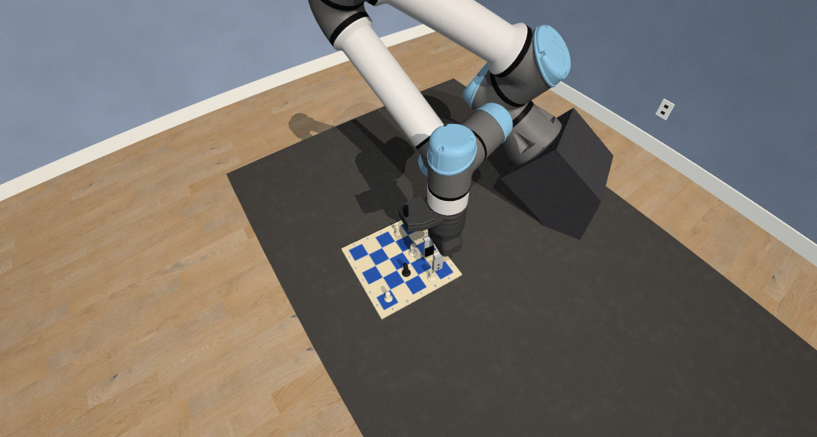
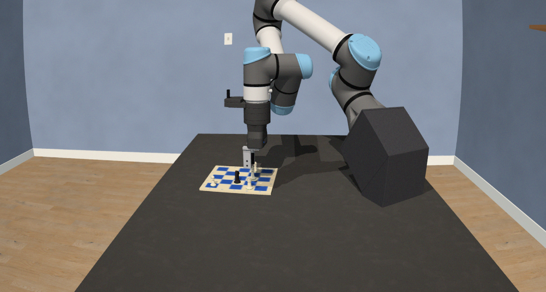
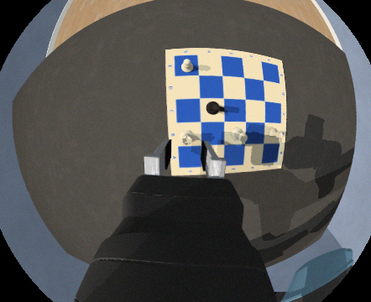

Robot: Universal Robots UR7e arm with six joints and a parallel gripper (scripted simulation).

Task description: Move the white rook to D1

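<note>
The white rook is 7 cm below my hand. From my hand the other things lie so: black piece 7 cm below, 5 cm to the right, 4 cm ahead; blue-and-cream chessboard 9 cm to the right, 9 cm below, 3 cm ahead.
</note>
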